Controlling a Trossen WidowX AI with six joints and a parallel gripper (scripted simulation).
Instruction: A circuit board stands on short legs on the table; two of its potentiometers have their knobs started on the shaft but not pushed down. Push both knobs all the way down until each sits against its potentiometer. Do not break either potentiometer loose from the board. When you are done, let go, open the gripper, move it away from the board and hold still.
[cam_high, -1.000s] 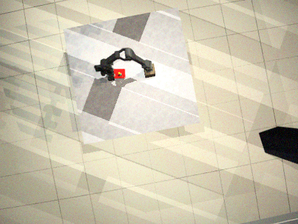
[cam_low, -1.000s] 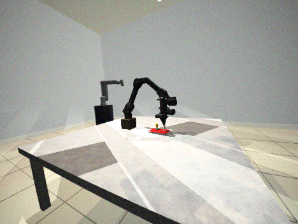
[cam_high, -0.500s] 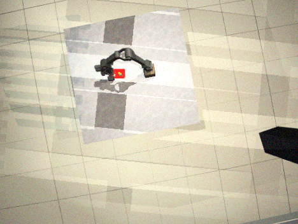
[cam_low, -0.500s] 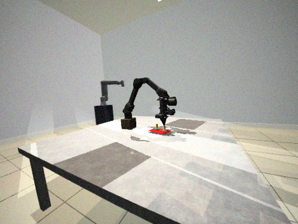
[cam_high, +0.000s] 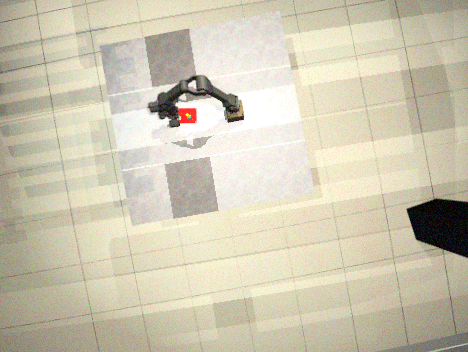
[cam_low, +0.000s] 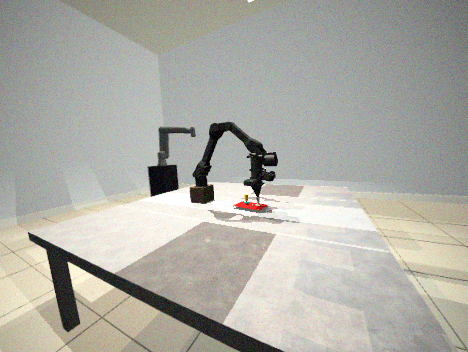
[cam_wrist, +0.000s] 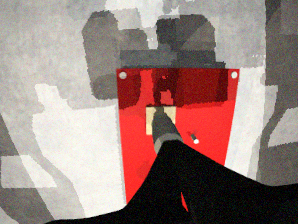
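The round grey knob lies 2 cm below my gripper tip. Also, from my gripper tip: yellow-brown knob: 6 cm behind, 2 cm to the left, 1 cm below.
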